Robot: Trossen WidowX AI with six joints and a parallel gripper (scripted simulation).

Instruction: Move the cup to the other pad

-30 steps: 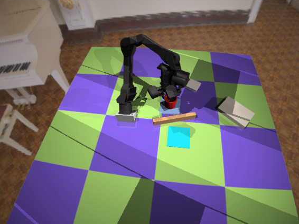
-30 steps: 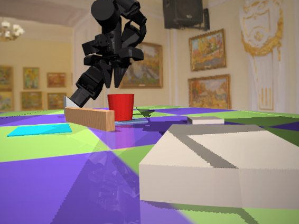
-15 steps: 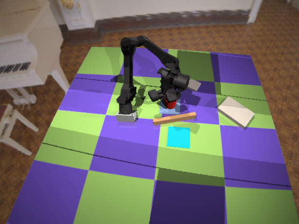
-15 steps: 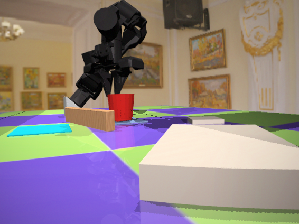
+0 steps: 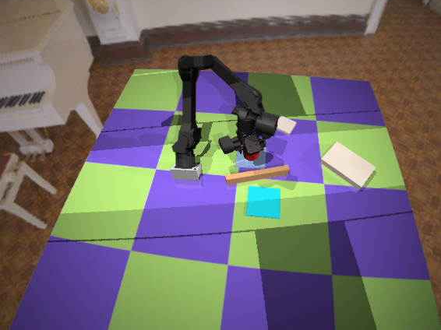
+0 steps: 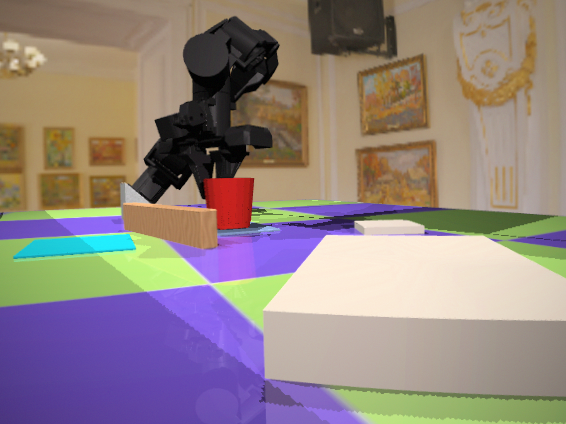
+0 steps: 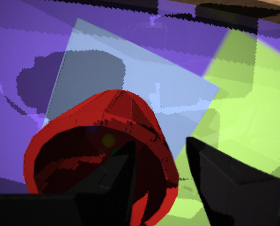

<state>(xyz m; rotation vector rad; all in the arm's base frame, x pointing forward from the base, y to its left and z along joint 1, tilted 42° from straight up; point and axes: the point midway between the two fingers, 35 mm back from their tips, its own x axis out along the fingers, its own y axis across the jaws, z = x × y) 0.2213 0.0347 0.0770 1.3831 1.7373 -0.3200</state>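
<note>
The light blue pad is 3 cm ahead of my gripper tip, 1 cm to the left of it and 5 cm below it. The rest, counted from my gripper tip: red cup 3 cm ahead, 1 cm to the left; then cyan pad 8 cm ahead, 19 cm to the right, 5 cm below; then wooden bar 5 cm ahead, 9 cm to the right, 3 cm below.
</note>
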